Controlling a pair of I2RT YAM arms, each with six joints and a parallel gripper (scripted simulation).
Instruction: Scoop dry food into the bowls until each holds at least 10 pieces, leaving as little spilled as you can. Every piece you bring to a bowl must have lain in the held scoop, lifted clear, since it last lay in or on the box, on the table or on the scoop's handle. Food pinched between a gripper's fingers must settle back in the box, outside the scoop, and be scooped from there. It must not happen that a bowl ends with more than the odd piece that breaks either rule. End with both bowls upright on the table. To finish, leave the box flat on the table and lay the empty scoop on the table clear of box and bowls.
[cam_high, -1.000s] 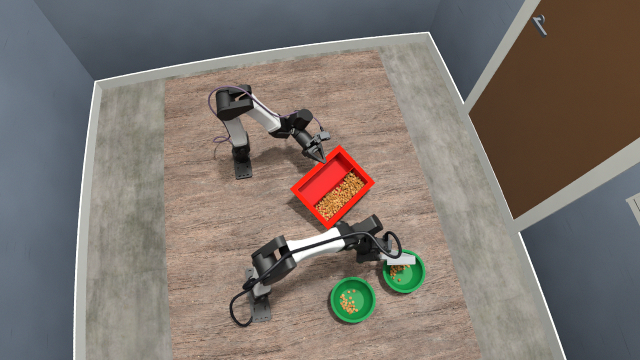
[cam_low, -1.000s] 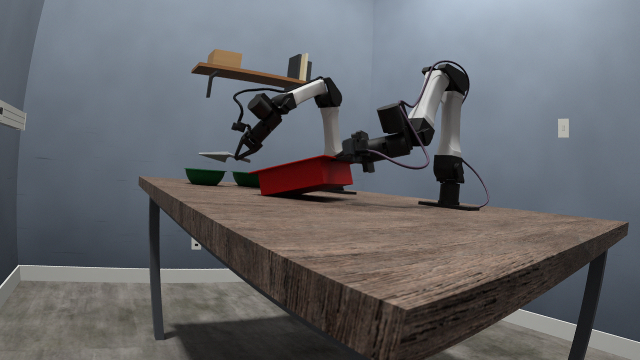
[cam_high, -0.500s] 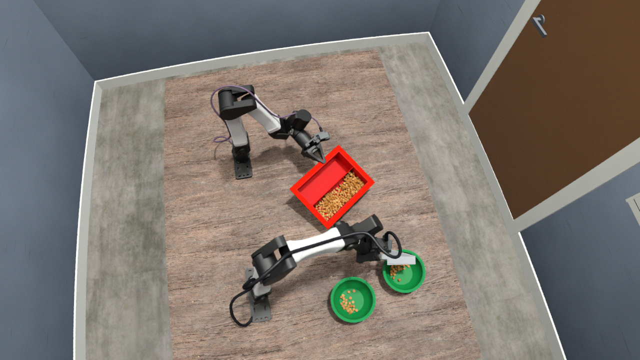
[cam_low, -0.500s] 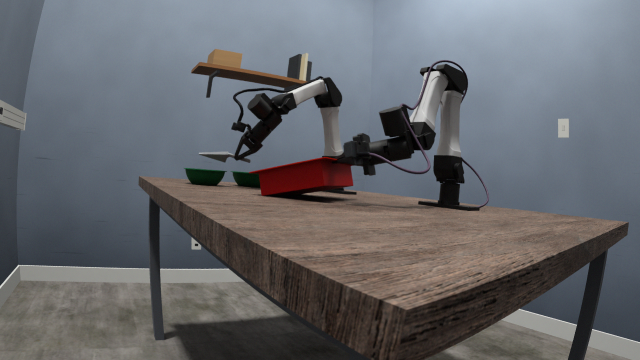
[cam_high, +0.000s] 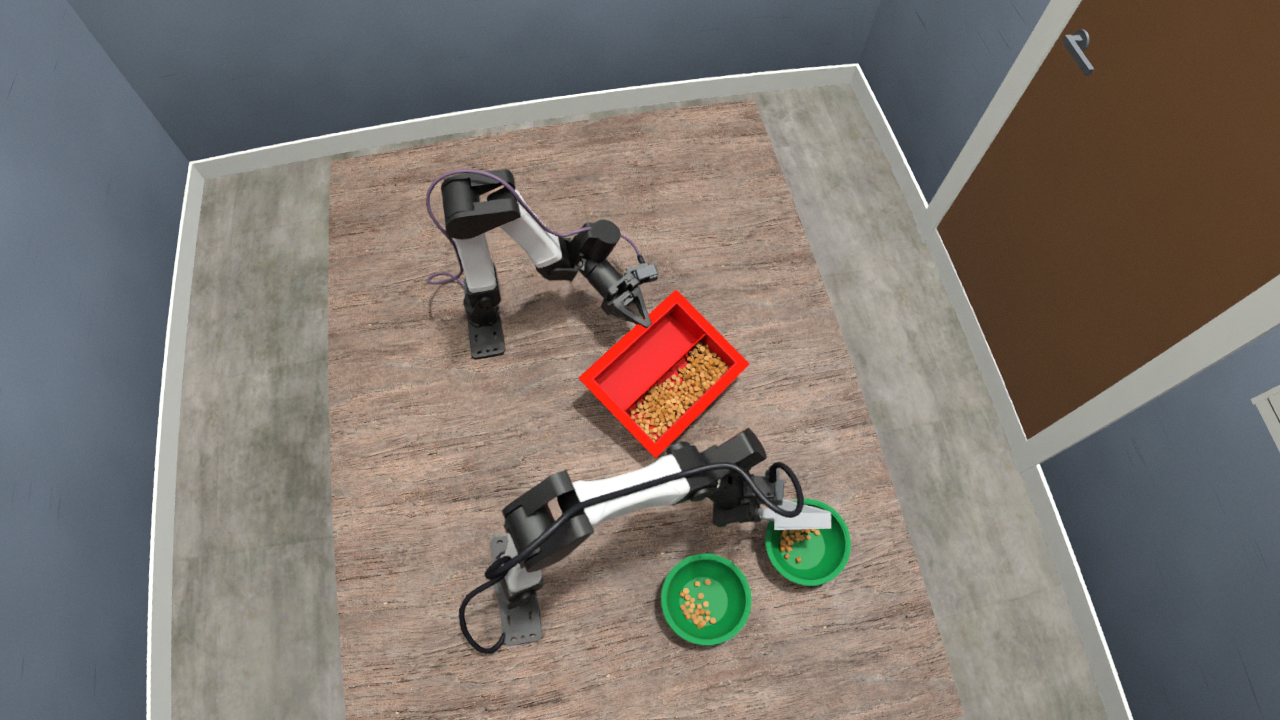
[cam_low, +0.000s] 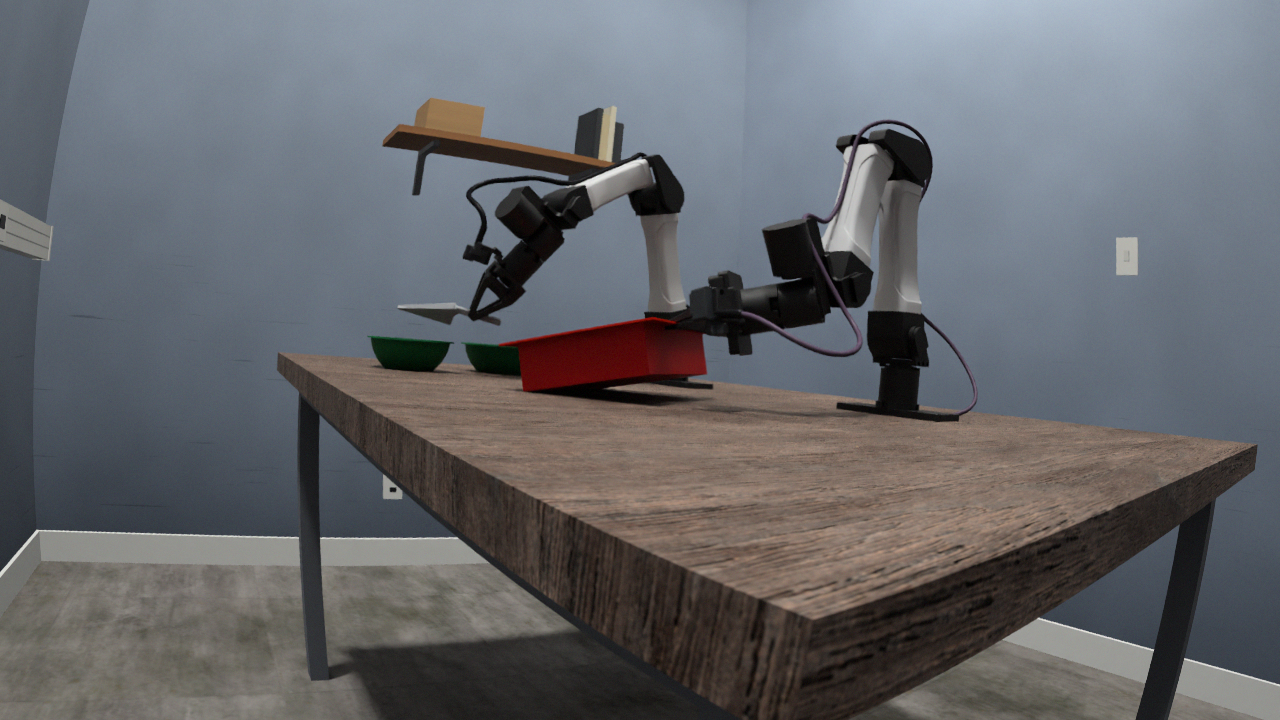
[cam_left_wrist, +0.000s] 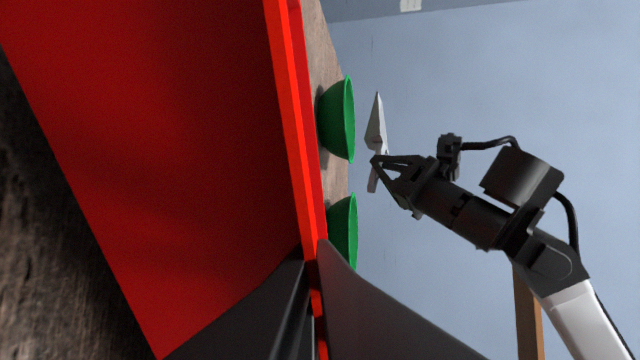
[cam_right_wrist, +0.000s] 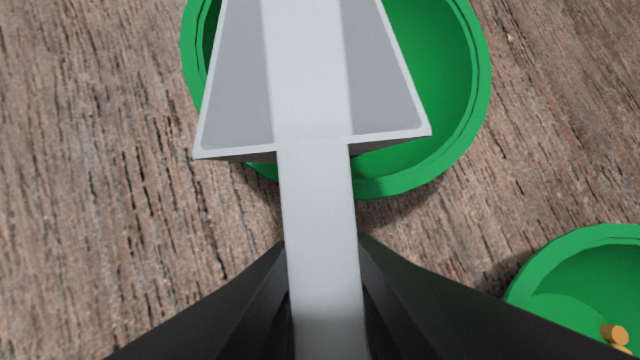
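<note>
Now: right hand 50 mm short of the grey scoop and 10 mm to the left of it. Round my right hand: red box: 310 mm to the left, 100 mm behind, 40 mm below.
</note>
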